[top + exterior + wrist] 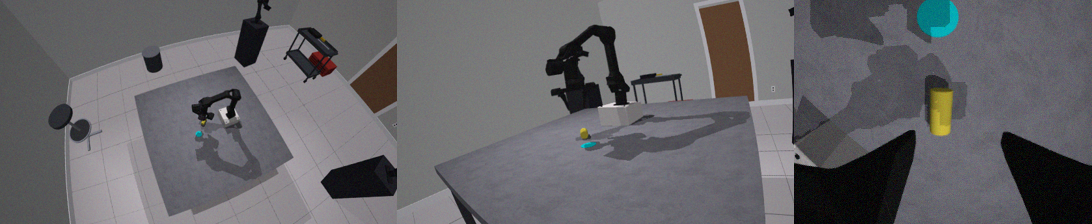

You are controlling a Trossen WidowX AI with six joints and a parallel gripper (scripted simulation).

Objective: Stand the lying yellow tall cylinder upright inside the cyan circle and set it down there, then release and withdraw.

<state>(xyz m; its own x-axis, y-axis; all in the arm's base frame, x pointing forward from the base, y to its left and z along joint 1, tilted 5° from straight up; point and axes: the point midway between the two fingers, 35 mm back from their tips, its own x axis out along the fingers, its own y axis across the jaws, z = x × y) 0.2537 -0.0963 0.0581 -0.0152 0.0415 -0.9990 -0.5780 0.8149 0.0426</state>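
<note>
Right now the yellow tall cylinder is 20 mm behind my gripper tip and 110 mm below it. Also, from my gripper tip: cyan circle 90 mm ahead, 80 mm to the left, 130 mm below.
</note>
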